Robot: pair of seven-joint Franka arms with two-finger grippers.
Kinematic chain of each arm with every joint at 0, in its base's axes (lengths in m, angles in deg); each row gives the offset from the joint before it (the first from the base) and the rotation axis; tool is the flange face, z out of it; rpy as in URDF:
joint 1: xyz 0 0 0.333 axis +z
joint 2: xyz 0 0 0 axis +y
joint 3: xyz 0 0 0.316 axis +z
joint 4: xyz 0.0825 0 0 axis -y
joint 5: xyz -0.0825 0 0.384 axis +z
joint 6: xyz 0 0 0 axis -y
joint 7: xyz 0.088 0 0 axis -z
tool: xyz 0 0 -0.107 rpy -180 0 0
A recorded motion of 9 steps. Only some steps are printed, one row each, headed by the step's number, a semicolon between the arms.
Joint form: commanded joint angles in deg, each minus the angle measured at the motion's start. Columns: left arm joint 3, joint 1, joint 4, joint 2, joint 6, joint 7, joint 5; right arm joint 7, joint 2, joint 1, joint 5, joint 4, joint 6, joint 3.
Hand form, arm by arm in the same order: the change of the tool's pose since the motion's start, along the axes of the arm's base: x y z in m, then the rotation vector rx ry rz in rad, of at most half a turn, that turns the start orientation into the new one. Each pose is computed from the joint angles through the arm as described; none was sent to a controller.
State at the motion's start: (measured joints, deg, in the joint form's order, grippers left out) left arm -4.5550 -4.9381 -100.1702 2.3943 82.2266 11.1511 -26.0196; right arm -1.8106 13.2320 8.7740 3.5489 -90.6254 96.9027 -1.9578
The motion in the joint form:
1: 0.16 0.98 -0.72 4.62 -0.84 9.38 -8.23; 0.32 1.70 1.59 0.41 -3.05 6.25 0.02
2: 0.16 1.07 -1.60 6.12 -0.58 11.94 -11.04; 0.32 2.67 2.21 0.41 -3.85 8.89 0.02
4: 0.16 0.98 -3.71 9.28 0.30 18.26 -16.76; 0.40 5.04 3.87 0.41 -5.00 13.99 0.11
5: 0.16 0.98 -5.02 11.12 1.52 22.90 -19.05; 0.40 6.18 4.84 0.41 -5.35 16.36 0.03
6: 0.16 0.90 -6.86 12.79 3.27 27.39 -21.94; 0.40 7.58 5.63 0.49 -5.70 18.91 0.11
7: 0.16 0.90 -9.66 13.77 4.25 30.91 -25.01; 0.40 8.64 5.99 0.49 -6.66 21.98 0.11
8: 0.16 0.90 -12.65 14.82 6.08 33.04 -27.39; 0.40 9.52 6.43 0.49 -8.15 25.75 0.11
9: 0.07 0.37 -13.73 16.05 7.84 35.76 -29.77; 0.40 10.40 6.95 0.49 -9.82 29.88 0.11
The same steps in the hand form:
1: 0.0127 -0.0054 -0.0408 -0.1995 0.0547 -0.0785; 0.0066 0.0185 -0.0351 0.0068 -0.0250 0.0142
2: 0.0152 -0.0093 -0.0583 -0.2630 0.0745 -0.0897; 0.0105 0.0257 -0.0487 0.0075 -0.0402 0.0223
4: 0.0181 -0.0186 -0.0966 -0.3994 0.1009 -0.1154; 0.0172 0.0460 -0.0774 0.0092 -0.0676 0.0464
5: 0.0198 -0.0211 -0.1208 -0.4660 0.0934 -0.1353; 0.0200 0.0565 -0.0897 0.0101 -0.0830 0.0599
6: 0.0194 -0.0241 -0.1463 -0.5350 0.0822 -0.1389; 0.0230 0.0670 -0.1047 0.0128 -0.0967 0.0720
7: 0.0119 -0.0262 -0.1712 -0.5989 0.0924 -0.1269; 0.0251 0.0712 -0.1200 0.0140 -0.1150 0.0754
8: 0.0036 -0.0262 -0.1988 -0.6320 0.1080 -0.0929; 0.0256 0.0758 -0.1362 0.0162 -0.1394 0.0796
9: 0.0017 -0.0324 -0.2154 -0.6696 0.0915 -0.0828; 0.0249 0.0810 -0.1532 0.0189 -0.1669 0.0849

